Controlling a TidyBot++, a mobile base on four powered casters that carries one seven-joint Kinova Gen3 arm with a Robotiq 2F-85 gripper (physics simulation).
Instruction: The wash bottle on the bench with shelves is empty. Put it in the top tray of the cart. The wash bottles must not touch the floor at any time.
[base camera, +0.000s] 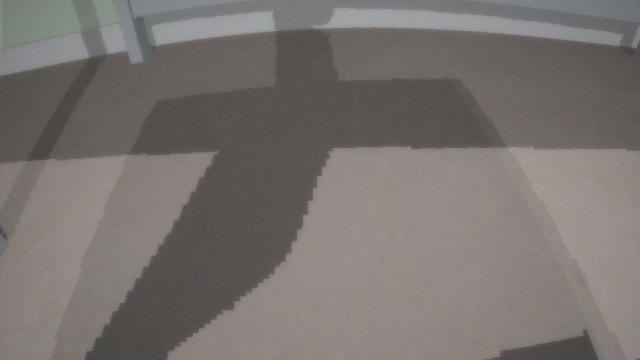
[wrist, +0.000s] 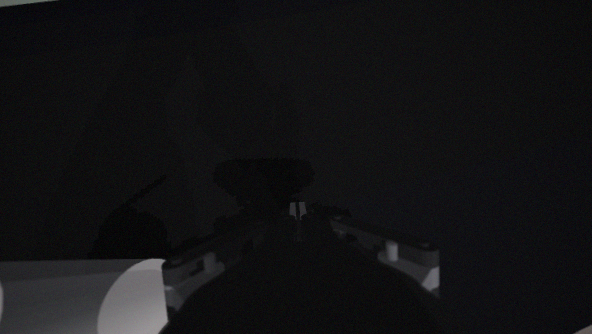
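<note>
My gripper is shut and empty in the wrist view, its two pale fingertips together over a very dark surface. A dark shadow with a thin slanting line like a spout lies to its left. A pale rounded shape shows at the lower left, partly hidden by the gripper's left finger linkage; I cannot tell whether it is part of a wash bottle. No wash bottle or cart tray can be made out clearly in either view.
In the base view, a grey leg stands at the upper left near a white strip along the floor's far edge. Shadows cross the floor. A grey surface shows at the wrist view's lower left.
</note>
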